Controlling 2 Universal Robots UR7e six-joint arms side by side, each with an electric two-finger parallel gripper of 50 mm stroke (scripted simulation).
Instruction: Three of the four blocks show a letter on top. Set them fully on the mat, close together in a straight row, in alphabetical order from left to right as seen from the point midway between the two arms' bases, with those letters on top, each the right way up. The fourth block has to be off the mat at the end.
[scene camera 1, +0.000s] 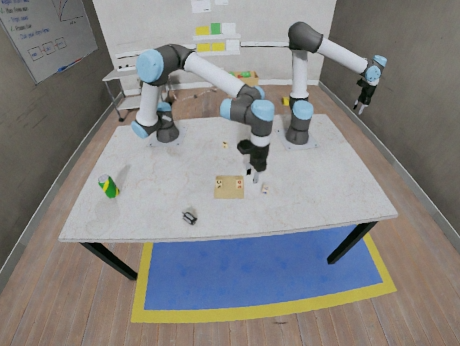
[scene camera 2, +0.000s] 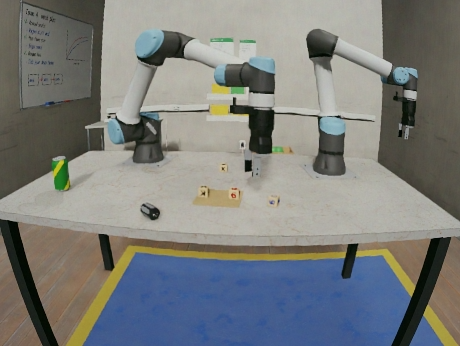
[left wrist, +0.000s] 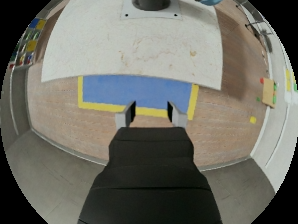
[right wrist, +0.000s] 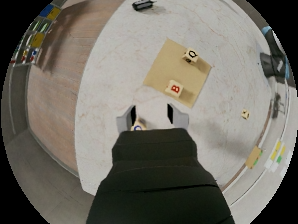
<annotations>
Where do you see the right gripper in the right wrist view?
151, 110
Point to the left gripper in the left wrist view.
151, 107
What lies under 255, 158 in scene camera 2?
The right gripper.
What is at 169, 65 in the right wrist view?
A tan mat.
</annotations>
